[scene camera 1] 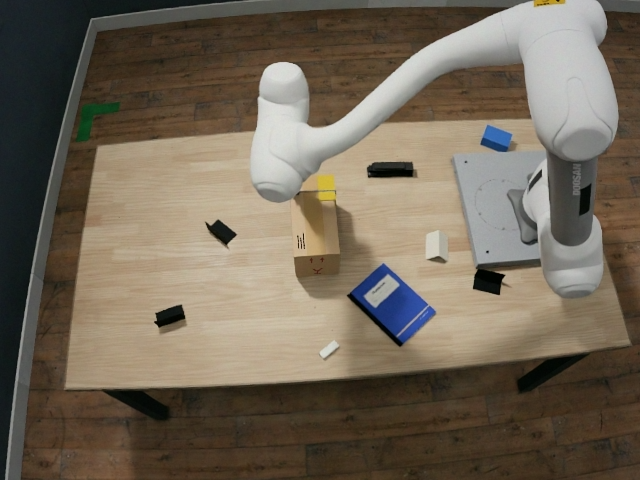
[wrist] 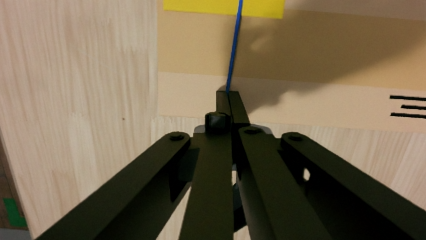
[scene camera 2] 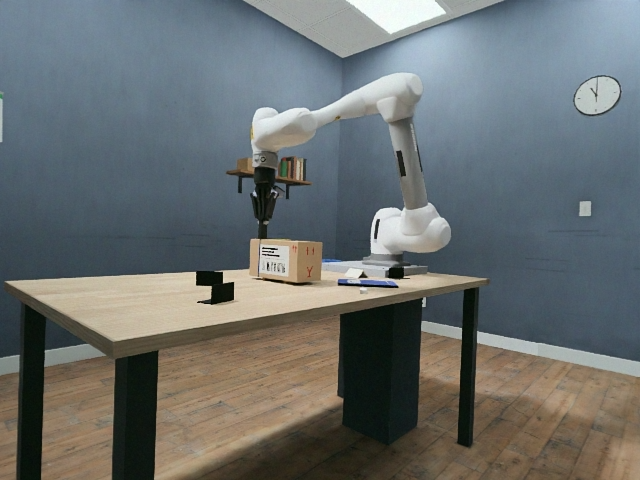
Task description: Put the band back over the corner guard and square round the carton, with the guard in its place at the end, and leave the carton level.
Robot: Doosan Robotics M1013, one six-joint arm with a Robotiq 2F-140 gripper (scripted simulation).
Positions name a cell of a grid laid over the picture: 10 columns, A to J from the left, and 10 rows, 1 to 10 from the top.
Labels:
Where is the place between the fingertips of my gripper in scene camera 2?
At E5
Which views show the brown carton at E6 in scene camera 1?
Scene camera 1, the wrist view and scene camera 2: all of them.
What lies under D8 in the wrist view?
My gripper.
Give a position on a brown carton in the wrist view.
I3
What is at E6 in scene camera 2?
A brown carton.

